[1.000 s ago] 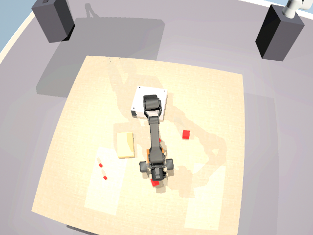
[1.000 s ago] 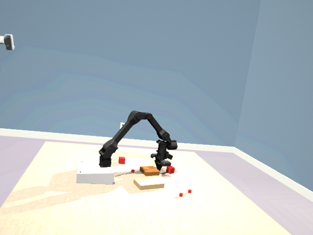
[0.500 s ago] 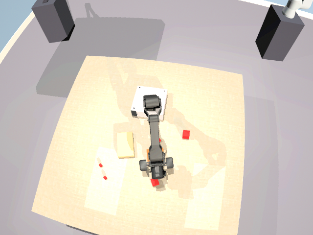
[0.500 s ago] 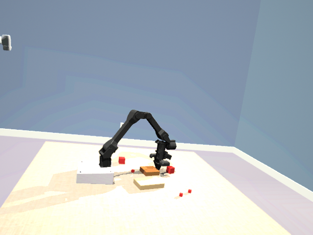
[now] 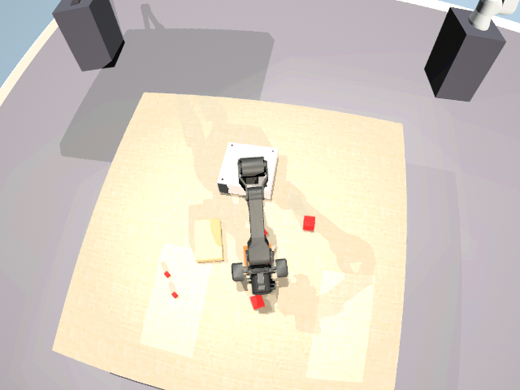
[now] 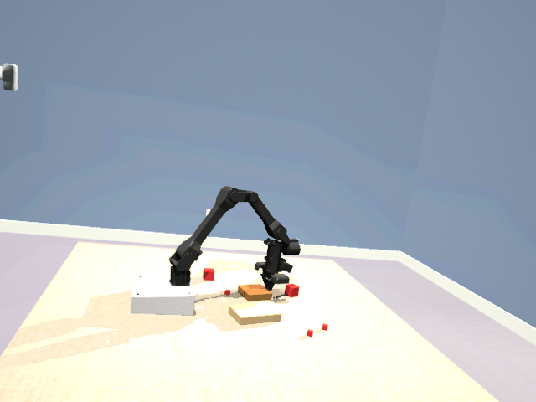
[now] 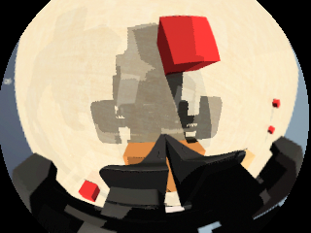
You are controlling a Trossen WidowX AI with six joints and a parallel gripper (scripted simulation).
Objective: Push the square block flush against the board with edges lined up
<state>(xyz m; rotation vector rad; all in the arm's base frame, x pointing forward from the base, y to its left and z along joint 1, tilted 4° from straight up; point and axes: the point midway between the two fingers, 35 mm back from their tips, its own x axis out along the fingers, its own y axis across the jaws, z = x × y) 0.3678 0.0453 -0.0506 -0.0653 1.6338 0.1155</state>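
My gripper tip is now 6 cm past the square block, 1 cm to the left of it and 1 cm below it. The rest, counted from my gripper tip: pale cream board 13 cm behind, 19 cm to the right, 1 cm above.
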